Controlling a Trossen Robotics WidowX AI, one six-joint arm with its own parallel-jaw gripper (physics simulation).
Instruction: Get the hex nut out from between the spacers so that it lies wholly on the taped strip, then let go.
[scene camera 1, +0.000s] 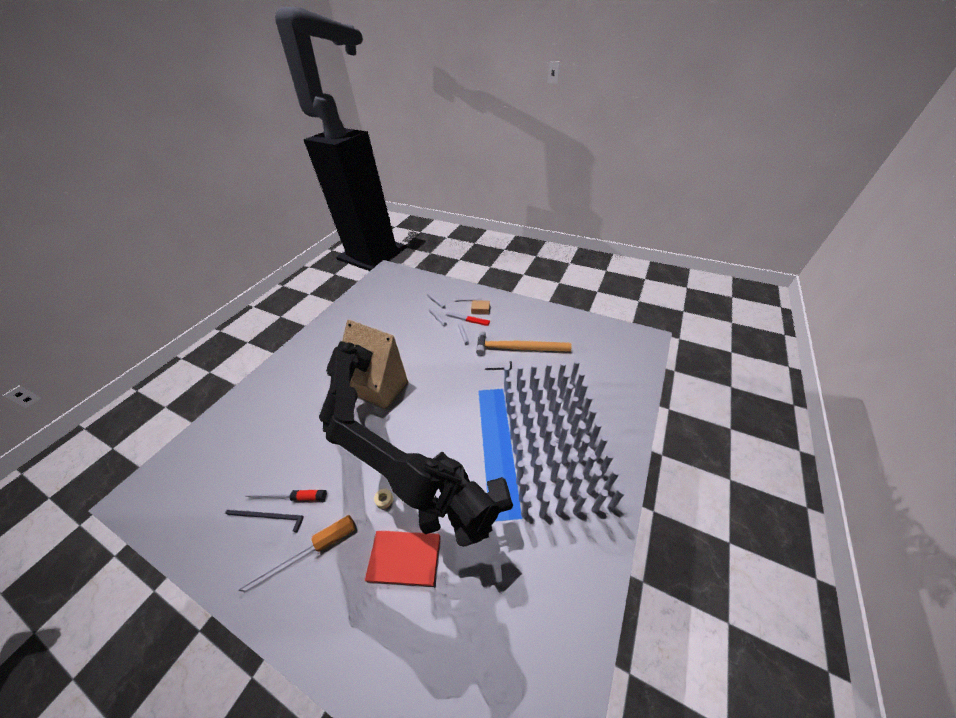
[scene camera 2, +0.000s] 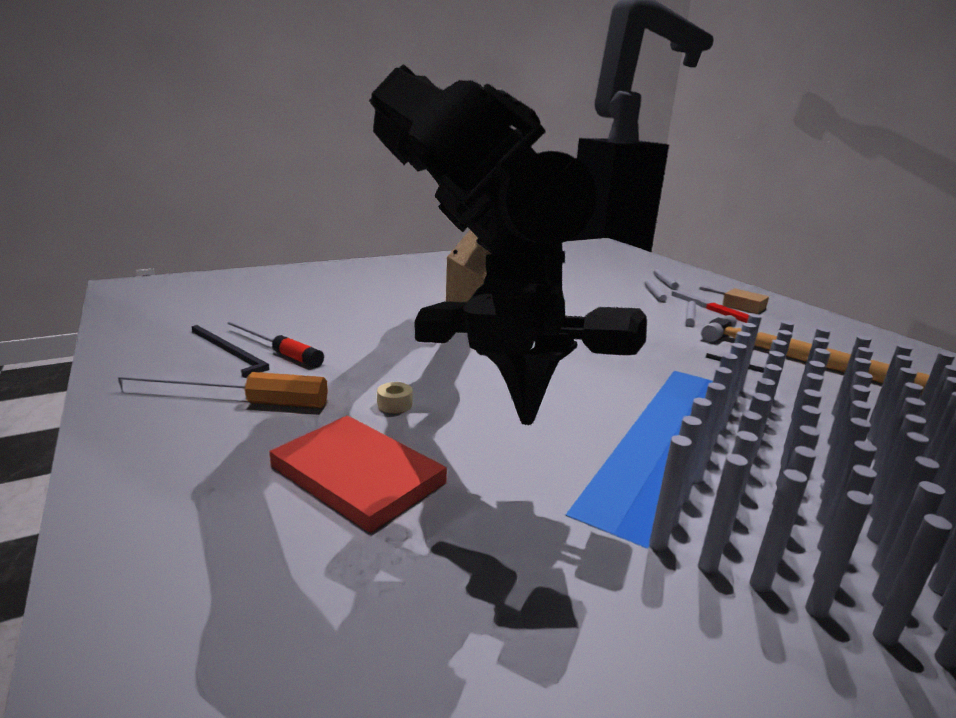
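Pixels of known places: gripper, between the fingertips: (scene camera 2: 527, 423); arm's base, origin of its link: (scene camera 1: 361, 358).
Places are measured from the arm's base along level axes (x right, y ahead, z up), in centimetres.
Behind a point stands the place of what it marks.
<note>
The taped strip, a long flat blue band (scene camera 1: 494, 432) {x -4.7, y 43.1, z -14.4 cm} (scene camera 2: 629, 463) {x 6.1, y 49.1, z -14.4 cm}, lies on the grey table along the near side of the spacers. The spacers (scene camera 1: 544, 510) {x 10.1, y 64.8, z -9.2 cm} (scene camera 2: 724, 513) {x 9.9, y 65.0, z -8.1 cm} are several rows of upright grey posts. The hex nut cannot be made out in either view; the posts hide much of the surface between them. My black gripper (scene camera 2: 528, 417) {x 21.7, y 52.9, z -4.2 cm} is shut and empty. It points down and hangs above the table between the red block and the blue strip, clear of the posts. In scene camera 1 its fingertips are hidden by its own body.
A red block (scene camera 1: 403, 558) {x 34.6, y 41.4, z -12.5 cm} (scene camera 2: 359, 463) {x 34.2, y 41.9, z -12.5 cm} and a beige ring (scene camera 1: 376, 500) {x 27.9, y 27.2, z -12.3 cm} (scene camera 2: 394, 404) {x 27.2, y 30.1, z -13.2 cm} lie left of the gripper. Beyond are an orange screwdriver (scene camera 1: 333, 533) {x 39.0, y 24.2, z -10.9 cm} (scene camera 2: 285, 389) {x 39.2, y 24.9, z -11.7 cm}, a red-black screwdriver (scene camera 1: 309, 495) {x 35.8, y 11.2, z -12.1 cm} (scene camera 2: 297, 350) {x 36.0, y 11.8, z -12.4 cm} and a black hex key (scene camera 1: 262, 514) {x 45.1, y 3.5, z -13.6 cm}. A wooden block (scene camera 1: 390, 378) {x -0.9, y 9.0, z -5.4 cm} and a hammer (scene camera 1: 533, 347) {x -39.7, y 39.1, z -12.4 cm} are farther back.
</note>
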